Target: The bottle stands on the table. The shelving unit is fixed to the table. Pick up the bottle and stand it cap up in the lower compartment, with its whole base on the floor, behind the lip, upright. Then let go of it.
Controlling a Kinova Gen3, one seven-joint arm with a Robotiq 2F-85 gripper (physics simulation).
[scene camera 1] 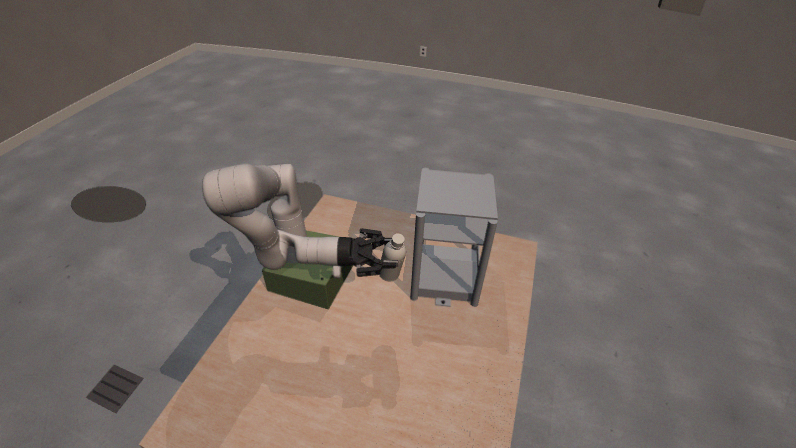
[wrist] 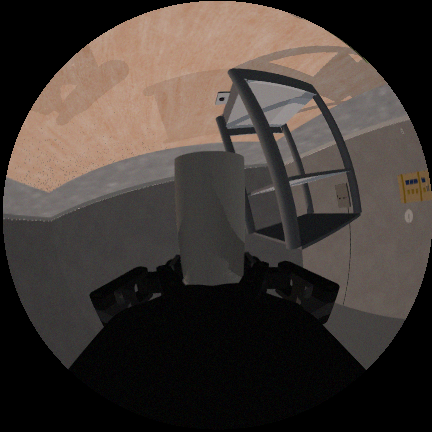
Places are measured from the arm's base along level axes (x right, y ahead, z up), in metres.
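Pixels of known places: gripper, between the fingertips: [scene camera 1: 398, 252] [wrist: 212, 262].
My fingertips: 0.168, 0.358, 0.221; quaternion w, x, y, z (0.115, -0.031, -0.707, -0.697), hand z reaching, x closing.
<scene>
Behind a point stands the place of what it marks, as x, y, z.
A pale grey bottle [scene camera 1: 392, 266] [wrist: 212, 215] @(0.161, 0.309, 0.172) with a cream cap is upright, cap up, in the scene view. My gripper [scene camera 1: 391, 252] @(0.168, 0.358, 0.221) [wrist: 212, 262] @(0.168, 0.358, 0.221) is shut on its upper body and holds it above the table, left of the shelving unit and apart from it. The grey shelving unit [scene camera 1: 456, 192] @(-0.072, 0.498, 0.259) [wrist: 273, 165] @(0.049, 0.394, 0.127) has round posts, a top board and a middle shelf. Its lower compartment floor [scene camera 1: 444, 273] @(-0.046, 0.495, -0.062) [wrist: 275, 105] @(-0.087, 0.481, -0.061) shows between the posts, with a raised edge. In the wrist view the unit stands beyond the bottle, to the right. The bottle's cap is hidden there.
The wooden table [scene camera 1: 445, 384] @(0.344, 0.523, -0.103) [wrist: 165, 30] @(0.170, 0.276, -0.103) carries the unit and a green block [scene camera 1: 300, 286] @(0.115, 0.046, -0.026) under the arm. A small bracket [scene camera 1: 442, 302] @(0.053, 0.497, -0.096) [wrist: 221, 98] @(0.050, 0.496, -0.096) sits at the unit's foot. The near left post [scene camera 1: 417, 258] @(0.052, 0.404, 0.093) rises between the bottle and the lower compartment in the scene view.
</scene>
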